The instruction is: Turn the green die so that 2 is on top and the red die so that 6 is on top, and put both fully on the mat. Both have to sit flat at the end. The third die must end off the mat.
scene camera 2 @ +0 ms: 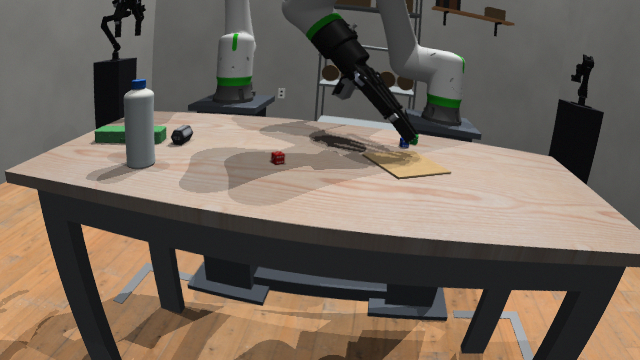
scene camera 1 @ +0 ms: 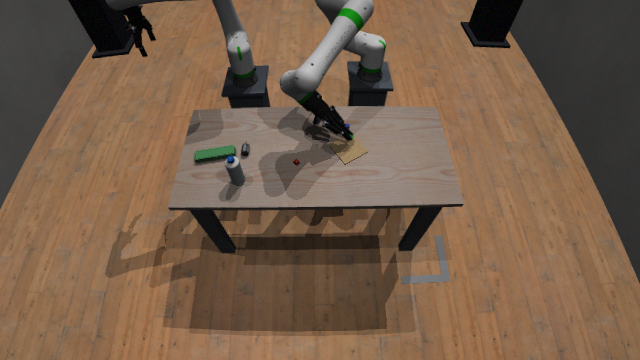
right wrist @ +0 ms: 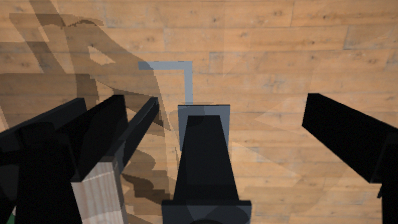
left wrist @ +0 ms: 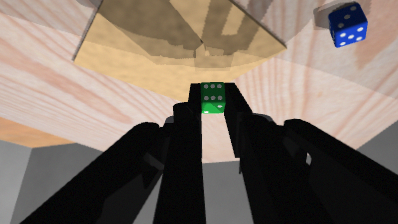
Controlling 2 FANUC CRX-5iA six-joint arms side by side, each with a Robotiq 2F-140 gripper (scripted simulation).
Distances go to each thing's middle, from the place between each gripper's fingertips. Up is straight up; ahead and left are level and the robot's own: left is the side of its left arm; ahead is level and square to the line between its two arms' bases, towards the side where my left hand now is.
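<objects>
Tan mat (scene camera 2: 405,164): left hand 40 mm short of it, 10 mm to the right of it, 70 mm above it. Counted from my left hand: green die (left wrist: 213,100), 10 mm ahead, 20 mm to the left, 20 mm below; bottle (scene camera 2: 139,102), 190 mm ahead, 510 mm to the right, 10 mm above; blue die (left wrist: 345,29), 100 mm behind, 20 mm to the left, 60 mm below.
Bottle: my right gripper 52 cm to the right of it, 72 cm short of it, 19 cm above it. Counted from my right hand: tan mat, 57 cm ahead, 105 cm to the left, 27 cm below; green die, 54 cm ahead, 106 cm to the left, 22 cm below; blue die, 43 cm ahead, 106 cm to the left, 26 cm below.
</objects>
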